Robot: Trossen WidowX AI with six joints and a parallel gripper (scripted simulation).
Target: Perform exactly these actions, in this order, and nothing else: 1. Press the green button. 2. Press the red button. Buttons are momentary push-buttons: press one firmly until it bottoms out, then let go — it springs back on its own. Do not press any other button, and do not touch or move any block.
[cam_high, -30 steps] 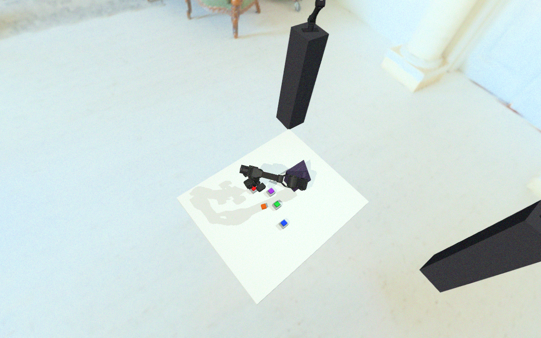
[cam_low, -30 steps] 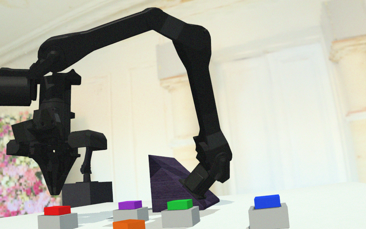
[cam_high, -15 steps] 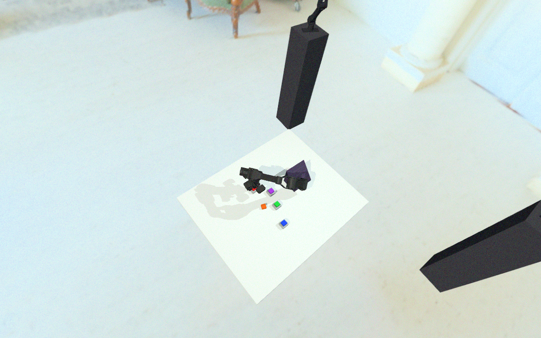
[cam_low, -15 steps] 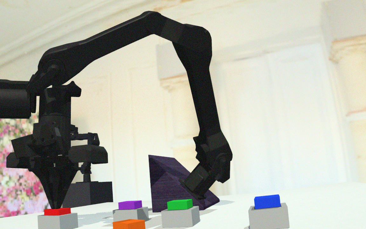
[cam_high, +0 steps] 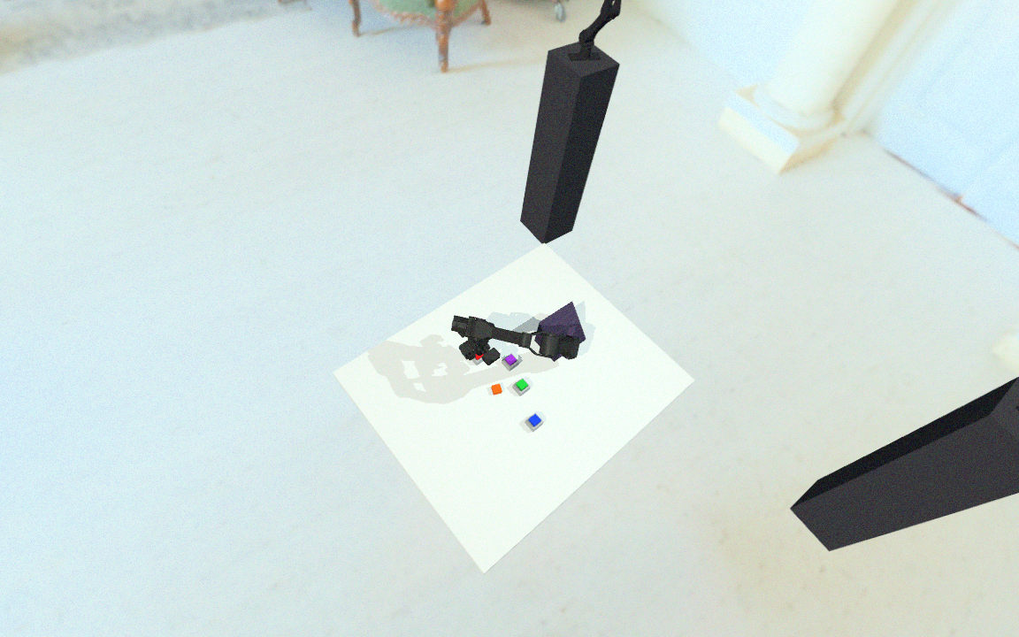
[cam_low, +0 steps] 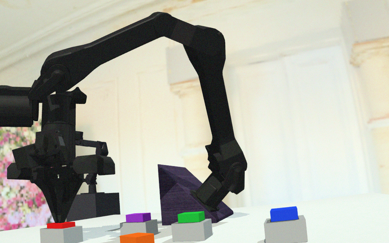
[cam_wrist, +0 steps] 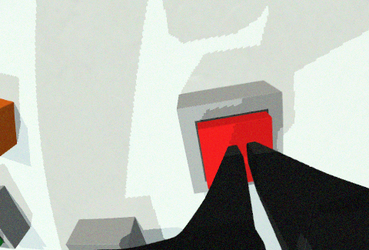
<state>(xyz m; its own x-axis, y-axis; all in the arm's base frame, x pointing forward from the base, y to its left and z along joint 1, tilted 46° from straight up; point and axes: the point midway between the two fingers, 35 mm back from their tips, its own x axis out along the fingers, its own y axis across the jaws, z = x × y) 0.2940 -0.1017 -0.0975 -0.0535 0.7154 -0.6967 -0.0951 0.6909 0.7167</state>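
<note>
Now: gripper tip 1 cm above the red button. Round my gripper tip: orange block: 16 cm to the left, 2 cm below, 2 cm ahead; green button: 20 cm to the left, 7 cm behind; purple button: 9 cm to the left, 9 cm behind.
</note>
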